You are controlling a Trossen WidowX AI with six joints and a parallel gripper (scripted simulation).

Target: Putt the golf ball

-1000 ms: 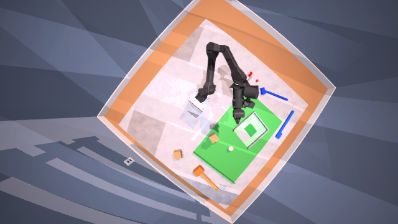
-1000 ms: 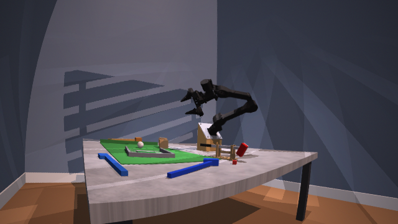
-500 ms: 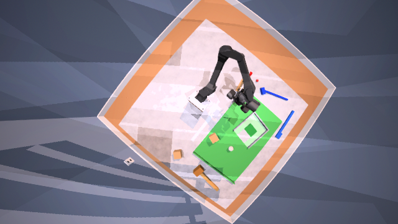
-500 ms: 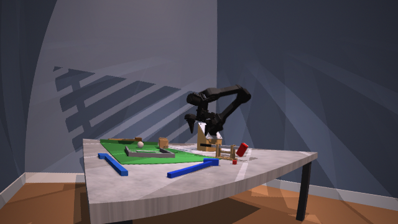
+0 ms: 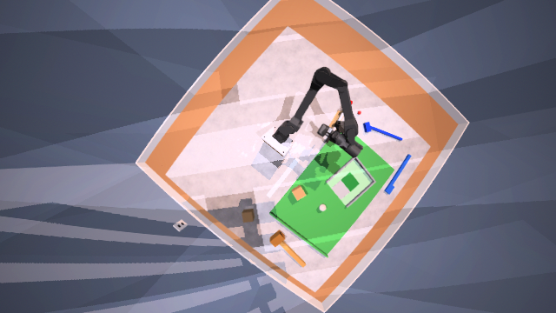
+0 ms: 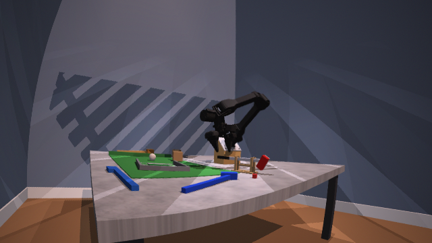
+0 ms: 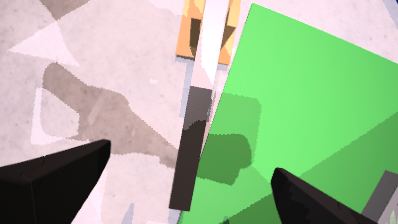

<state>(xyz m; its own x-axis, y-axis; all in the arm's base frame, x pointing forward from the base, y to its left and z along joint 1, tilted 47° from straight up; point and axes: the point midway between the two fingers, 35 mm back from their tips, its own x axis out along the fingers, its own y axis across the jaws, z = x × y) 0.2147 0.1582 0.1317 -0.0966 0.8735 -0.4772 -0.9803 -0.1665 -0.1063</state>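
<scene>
Now: the wooden stand 13 cm to the left of my gripper tip, 5 cm below it and 3 cm behind it. Round my gripper tip: green mat 27 cm ahead, 22 cm to the right, 9 cm below; small red piece 27 cm to the left, 8 cm below, 5 cm ahead; white golf ball 35 cm to the right, 27 cm ahead, 6 cm below.
</scene>
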